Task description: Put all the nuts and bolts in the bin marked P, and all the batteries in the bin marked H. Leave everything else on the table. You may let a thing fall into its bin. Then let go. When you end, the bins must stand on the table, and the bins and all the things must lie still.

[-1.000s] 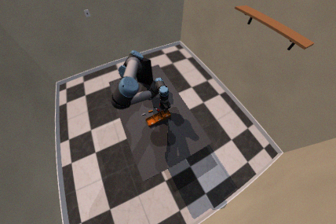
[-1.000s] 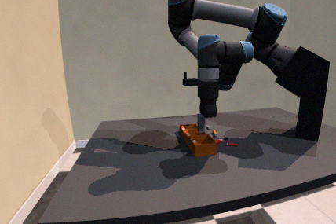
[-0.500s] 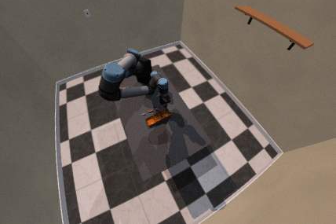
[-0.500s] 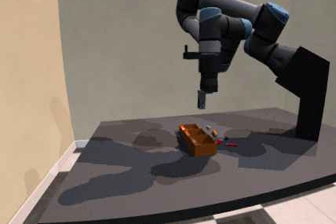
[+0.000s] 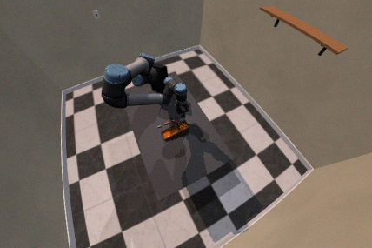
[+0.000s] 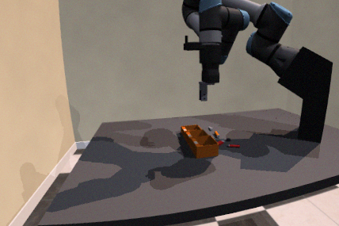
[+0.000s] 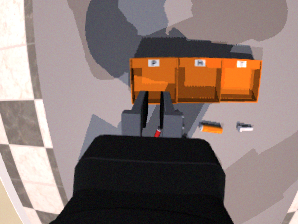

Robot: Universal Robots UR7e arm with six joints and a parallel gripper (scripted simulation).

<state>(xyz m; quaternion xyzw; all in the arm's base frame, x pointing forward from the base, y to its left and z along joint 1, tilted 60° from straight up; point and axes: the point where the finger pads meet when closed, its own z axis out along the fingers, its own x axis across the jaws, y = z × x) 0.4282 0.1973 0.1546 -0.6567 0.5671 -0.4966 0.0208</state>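
Now: hand 13 cm past the orange battery, 10 cm to the left of it and 21 cm above it. From my hand the other things lie so: red battery: 13 cm behind, 2 cm to the left, 21 cm below; orange three-compartment bin: 2 cm behind, 8 cm to the right, 20 cm below; dark nut: 15 cm behind, 4 cm to the right, 22 cm below.
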